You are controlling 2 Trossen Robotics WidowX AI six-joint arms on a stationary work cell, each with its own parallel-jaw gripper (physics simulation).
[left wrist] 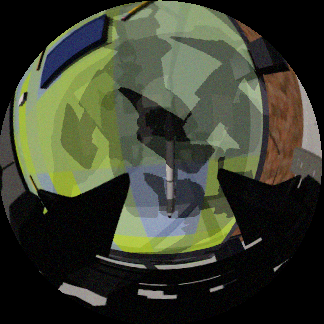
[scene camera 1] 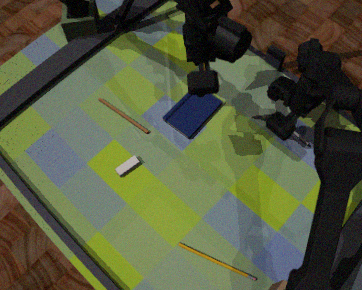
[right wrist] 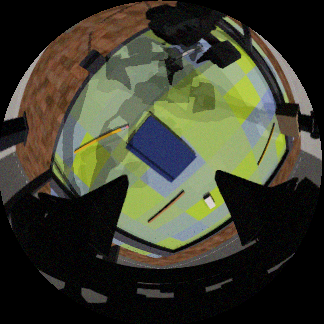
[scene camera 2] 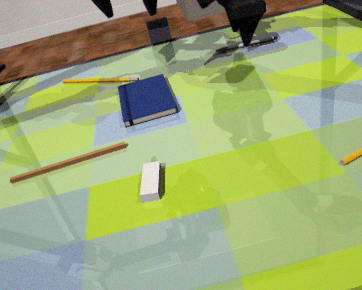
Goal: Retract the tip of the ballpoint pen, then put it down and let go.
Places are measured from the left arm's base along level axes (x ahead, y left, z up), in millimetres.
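Pixels of known places: left gripper, fingertip midpoint: (left wrist: 174, 175) (right wrist: 182, 50) (scene camera 2: 240, 38); right gripper, fingertip midpoint: (right wrist: 172, 176) (scene camera 2: 131, 16); right arm's base, link origin: (scene camera 1: 77, 9).
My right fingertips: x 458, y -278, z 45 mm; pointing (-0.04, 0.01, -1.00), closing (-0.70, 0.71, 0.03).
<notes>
Ahead of a thing's pixels: the offset from my right fingertips to its top centre.
The ballpoint pen @[123 mm right, 220 mm back, 140 mm down] (scene camera 1: 302, 140) (scene camera 2: 262, 41) (left wrist: 170, 180) (right wrist: 190, 51) lies on the patterned table top, with a light grey barrel part and a dark part. Whether its writing tip is in or out is too small to tell. My left gripper (scene camera 1: 281, 126) is open and low over the pen; in the left wrist view the pen lies between its spread fingers, apart from both. In scene camera 1 the gripper hides part of the pen. My right gripper (scene camera 1: 203, 83) (right wrist: 172, 176) is open and empty, high above the table near the blue notebook @[3 mm left, 13 mm ahead, 137 mm down] (scene camera 1: 194, 116) (scene camera 2: 147, 100) (left wrist: 77, 47) (right wrist: 160, 147).
A white eraser @[231 mm left, 33 mm ahead, 137 mm down] (scene camera 1: 128, 166) (scene camera 2: 151, 181) and a brown stick @[133 mm left, 148 mm ahead, 142 mm down] (scene camera 1: 125, 116) (scene camera 2: 70, 162) lie beyond the notebook from the pen. One yellow pencil @[142 mm right, 98 mm ahead, 142 mm down] (scene camera 2: 100, 80) (right wrist: 100, 139) lies near the notebook, another pencil @[268 mm left, 280 mm back, 142 mm down] (scene camera 1: 217, 261) (scene camera 2: 352, 156) farther off. Dark frame bars edge the table.
</notes>
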